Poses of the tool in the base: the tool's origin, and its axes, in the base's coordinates. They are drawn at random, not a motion.
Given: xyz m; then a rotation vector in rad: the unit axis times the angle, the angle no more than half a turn.
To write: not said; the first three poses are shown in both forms.
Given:
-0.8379, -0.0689, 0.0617, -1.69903, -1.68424, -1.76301
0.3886, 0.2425, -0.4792, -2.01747, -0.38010, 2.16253
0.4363, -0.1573, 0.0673, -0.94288, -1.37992, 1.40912
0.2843, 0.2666, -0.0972, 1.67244, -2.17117, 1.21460
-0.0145, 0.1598, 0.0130, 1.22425, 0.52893, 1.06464
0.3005, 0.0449, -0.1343, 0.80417, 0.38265, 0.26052
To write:
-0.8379, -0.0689, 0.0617, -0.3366, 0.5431, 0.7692, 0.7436, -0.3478, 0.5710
0.3886, 0.2425, -0.4792, -0.0775, 0.2868, -0.9549, 0.0560, -0.9550, -0.2914
0.4363, -0.1573, 0.0673, -0.2838, 0.9558, 0.0770, -0.0970, 0.0513, -0.9940
0.2843, 0.2666, -0.0972, -0.3704, -0.7459, 0.5536, -0.8621, 0.0541, -0.5039
-0.0145, 0.1598, 0.0130, 0.4491, 0.8706, 0.2010, -0.3657, -0.0262, 0.9304
0.3005, 0.0449, -0.1343, 0.9003, 0.3678, -0.2326, -0.0816, 0.6676, 0.7400

